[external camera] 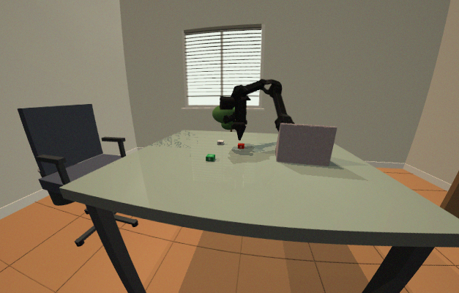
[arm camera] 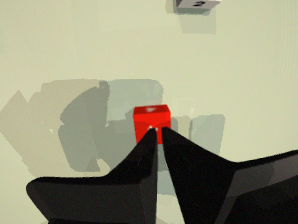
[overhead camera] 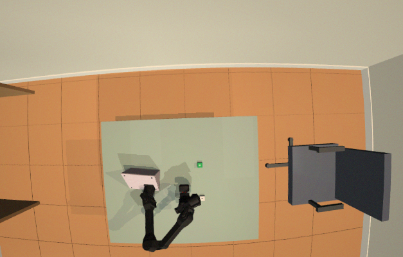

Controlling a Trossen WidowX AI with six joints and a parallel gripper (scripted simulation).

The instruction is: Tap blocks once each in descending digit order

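Right now my gripper tip is 3 cm above the red block and 1 cm past it. Also, from my gripper tip: green block: 20 cm to the left, 9 cm ahead, 3 cm below; white block: 11 cm ahead, 4 cm to the right, 3 cm below.
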